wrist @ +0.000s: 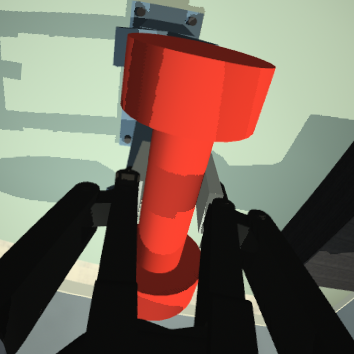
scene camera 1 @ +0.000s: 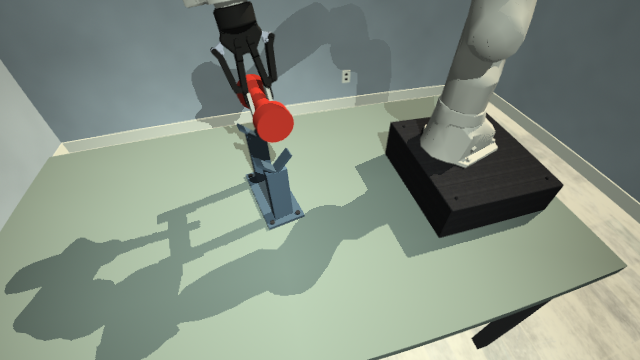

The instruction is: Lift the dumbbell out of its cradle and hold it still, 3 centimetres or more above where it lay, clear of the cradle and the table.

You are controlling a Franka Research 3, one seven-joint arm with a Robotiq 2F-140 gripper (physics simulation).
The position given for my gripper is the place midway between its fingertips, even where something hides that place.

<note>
I see my gripper (scene camera 1: 264,115), a red dumbbell (scene camera 1: 273,122) and a blue-grey cradle (scene camera 1: 270,184).
The red dumbbell is seen too in the wrist view (wrist: 191,93). My gripper also shows in the wrist view (wrist: 173,162).
</note>
